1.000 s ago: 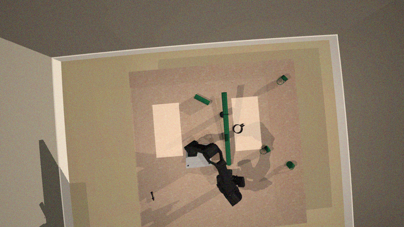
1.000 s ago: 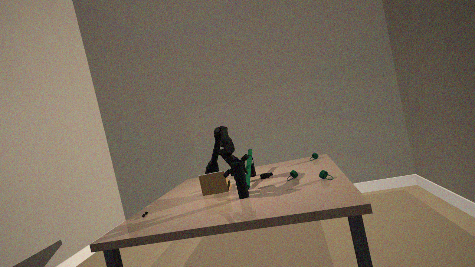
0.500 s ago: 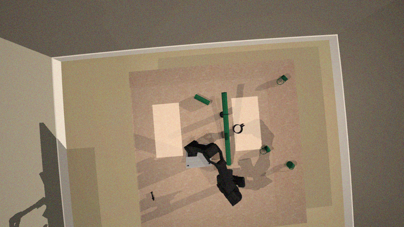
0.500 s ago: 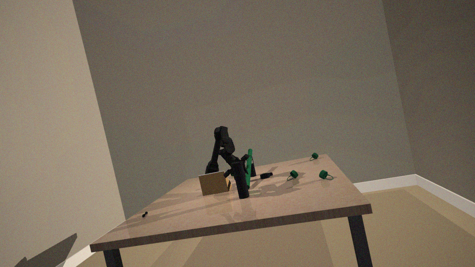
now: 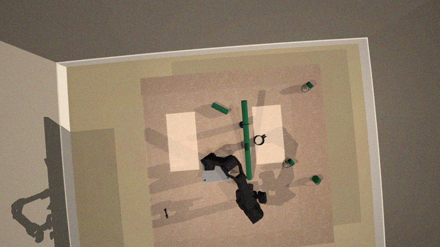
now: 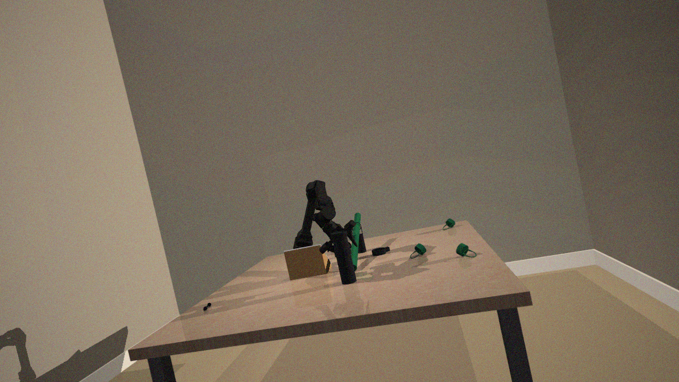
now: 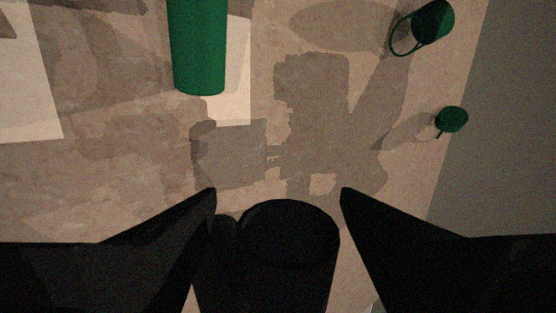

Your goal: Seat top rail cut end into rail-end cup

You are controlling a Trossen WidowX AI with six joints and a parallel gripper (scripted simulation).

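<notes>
The dark cup lies 1 cm behind my gripper tip, 3 cm to the right of it and 3 cm above it. Also, from my gripper tip: loop cap (4 cm behind, 43 cm to the left, 1 cm above); green tube (19 cm behind, 56 cm to the left, 8 cm below); black bolt (62 cm behind, 15 cm to the right, 9 cm below).
</notes>
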